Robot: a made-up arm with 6 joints.
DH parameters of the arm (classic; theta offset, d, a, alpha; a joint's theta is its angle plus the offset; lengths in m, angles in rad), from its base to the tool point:
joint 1: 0 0.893 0.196 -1.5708
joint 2: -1.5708 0 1.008 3.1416
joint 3: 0 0 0.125 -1.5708
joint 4: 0 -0.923 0 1.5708
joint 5: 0 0 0 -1.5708
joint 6: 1.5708 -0.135 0 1.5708
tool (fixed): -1.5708 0 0 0
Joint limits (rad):
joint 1: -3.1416..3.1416
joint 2: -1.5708..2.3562
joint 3: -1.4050..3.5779
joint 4: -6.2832..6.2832
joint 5: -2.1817..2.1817
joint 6: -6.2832..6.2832
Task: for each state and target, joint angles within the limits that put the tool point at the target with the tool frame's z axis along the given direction. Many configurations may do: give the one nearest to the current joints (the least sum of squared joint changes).
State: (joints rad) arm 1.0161 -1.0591 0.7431 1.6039 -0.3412 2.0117
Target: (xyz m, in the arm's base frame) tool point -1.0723 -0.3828 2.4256 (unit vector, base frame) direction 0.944 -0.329 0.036
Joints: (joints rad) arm 0.2848 -0.8764 1.1344 1.5994 -0.5115 2.2668
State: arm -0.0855 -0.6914 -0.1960 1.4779 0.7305 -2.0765
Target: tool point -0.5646 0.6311 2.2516 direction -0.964 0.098 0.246
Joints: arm -0.7590 -1.2531 0.2536 1.2365 0.5746 -1.9406
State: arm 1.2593 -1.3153 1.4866 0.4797 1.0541 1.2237
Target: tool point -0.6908 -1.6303 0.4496 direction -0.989 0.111 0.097
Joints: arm 1.1587 -1.5708 1.8212 -0.2896 0.5443 2.0995
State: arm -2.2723 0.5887 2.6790 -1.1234 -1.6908 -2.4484
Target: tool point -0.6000 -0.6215 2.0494 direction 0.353 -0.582 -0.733
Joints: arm -2.4534 1.3839 3.1475 -1.6869 -0.8304 -3.1085
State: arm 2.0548 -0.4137 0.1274 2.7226 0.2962 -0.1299
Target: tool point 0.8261 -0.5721 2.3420 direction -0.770 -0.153 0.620
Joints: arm 2.4939 -1.1194 0.5522 2.5652 -0.6101 -0.1757
